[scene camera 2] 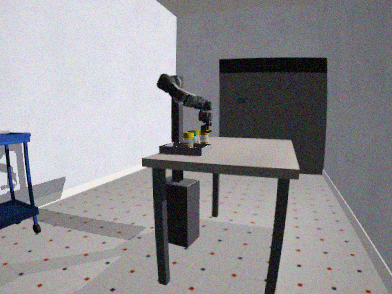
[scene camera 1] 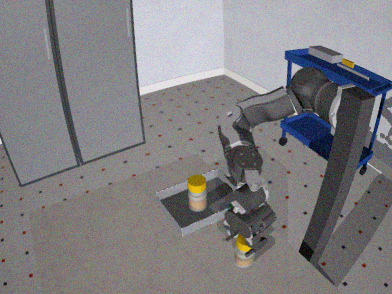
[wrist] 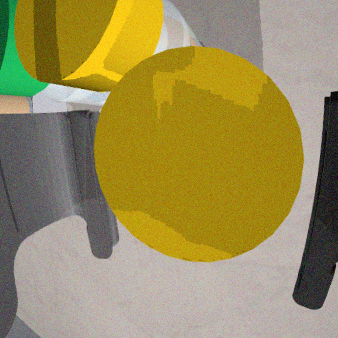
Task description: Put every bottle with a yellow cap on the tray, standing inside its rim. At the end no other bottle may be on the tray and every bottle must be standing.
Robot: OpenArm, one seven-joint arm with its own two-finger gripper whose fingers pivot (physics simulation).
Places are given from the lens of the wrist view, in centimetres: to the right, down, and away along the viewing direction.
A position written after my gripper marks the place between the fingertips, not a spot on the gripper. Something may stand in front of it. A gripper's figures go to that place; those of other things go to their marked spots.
my gripper (wrist: 195, 190): 1, 1, 6
yellow-capped bottle (wrist: 198, 153): 1, 0, 4
yellow-capped bottle (wrist: 91, 52): -2, -3, 5
